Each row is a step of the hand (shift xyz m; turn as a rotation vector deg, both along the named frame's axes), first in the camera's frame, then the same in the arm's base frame.
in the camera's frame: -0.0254 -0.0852 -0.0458 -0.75 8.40 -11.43
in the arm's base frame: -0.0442 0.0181 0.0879 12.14 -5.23 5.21
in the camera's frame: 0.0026 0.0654 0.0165 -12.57 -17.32 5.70
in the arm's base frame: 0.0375 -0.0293 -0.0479 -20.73 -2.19 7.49
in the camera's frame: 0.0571 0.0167 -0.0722 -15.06 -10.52 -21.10
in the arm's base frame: 0.0773 0.0387 0.0358 -1.62 -8.74 26.53
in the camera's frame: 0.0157 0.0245 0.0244 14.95 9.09 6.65
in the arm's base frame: 0.0098 0.0025 -0.0366 8.87 8.79 -13.95
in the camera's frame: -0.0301 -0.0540 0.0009 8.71 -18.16 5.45
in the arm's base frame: -0.0511 0.0004 0.0348 -12.19 16.72 2.68
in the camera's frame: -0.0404 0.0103 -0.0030 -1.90 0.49 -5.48
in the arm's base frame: -0.0081 -0.0403 0.0075 2.69 -2.11 4.71
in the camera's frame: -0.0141 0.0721 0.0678 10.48 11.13 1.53
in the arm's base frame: 0.0057 -0.0451 -0.0890 11.35 3.70 -9.67
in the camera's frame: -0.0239 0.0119 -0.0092 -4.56 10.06 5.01
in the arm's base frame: 0.0035 -0.0270 0.0075 2.25 -8.72 -8.12
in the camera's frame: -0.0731 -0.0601 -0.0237 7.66 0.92 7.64
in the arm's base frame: -0.0594 -0.0349 0.0691 -0.51 6.50 -8.68
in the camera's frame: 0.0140 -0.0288 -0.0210 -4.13 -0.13 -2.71
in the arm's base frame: -0.0022 0.0255 0.0284 -0.28 -3.63 3.34
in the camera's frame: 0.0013 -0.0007 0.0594 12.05 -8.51 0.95
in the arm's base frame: -0.0341 0.0038 -0.0485 -1.42 14.70 0.53
